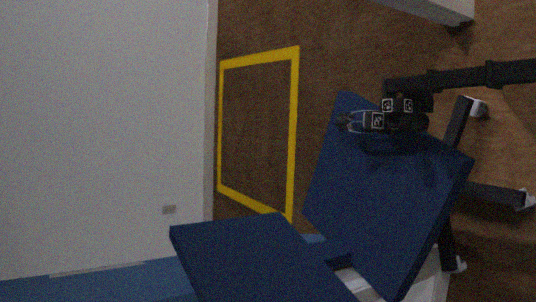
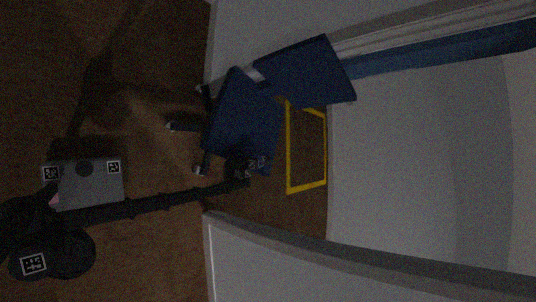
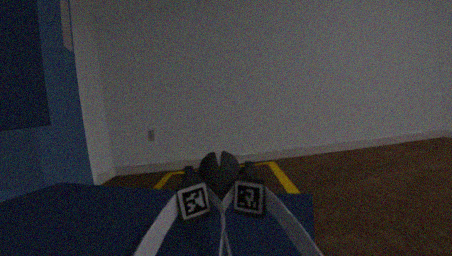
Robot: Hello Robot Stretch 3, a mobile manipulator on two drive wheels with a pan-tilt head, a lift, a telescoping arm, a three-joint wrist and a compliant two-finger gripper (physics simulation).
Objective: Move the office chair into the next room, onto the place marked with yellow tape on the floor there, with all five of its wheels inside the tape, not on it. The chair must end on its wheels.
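Frame: origin at the robot's base, x right, y ahead, z up, level; millimetres.
Where they show: gripper, between the fingertips: (image 1: 336, 121) (image 2: 270, 160); robot's base, origin of its link: (image 2: 84, 167).
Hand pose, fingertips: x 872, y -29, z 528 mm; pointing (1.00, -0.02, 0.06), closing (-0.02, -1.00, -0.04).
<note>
Each offset is from my fingertips to the centre of the thing. "spot": to the spot under its first point.
The office chair has a dark blue seat {spot: dx -143, dy +211, dz -59 mm} (image 1: 385, 195) (image 2: 245, 112) (image 3: 115, 220) and a blue backrest {spot: dx +54, dy +382, dz +240 mm} (image 1: 260, 255) (image 2: 307, 75) (image 3: 20, 65). It stands upright in the doorway. Three of its wheels show on the near side, one wheel {dx -192, dy -55, dz -485 mm} (image 1: 478, 108) (image 2: 198, 170) among them; the others are hidden under the seat. The yellow tape outline {spot: dx +946, dy -7, dz -527 mm} (image 1: 293, 125) (image 2: 288, 150) (image 3: 283, 177) is on the floor beyond the chair, and no visible wheel is inside it. My gripper (image 1: 343, 121) (image 2: 266, 161) (image 3: 219, 169) is shut with its fingertips together, holding nothing, over the seat near its side edge.
A wall end (image 1: 440, 10) (image 2: 212, 250) borders the doorway on the arm's side. The opposite doorway wall (image 2: 250, 25) is close to the backrest. A white wall (image 1: 110, 125) (image 2: 400, 150) (image 3: 280, 75) with a socket (image 1: 169, 209) (image 3: 151, 135) stands behind the tape. My extended arm (image 1: 460, 77) (image 2: 165, 200) reaches through.
</note>
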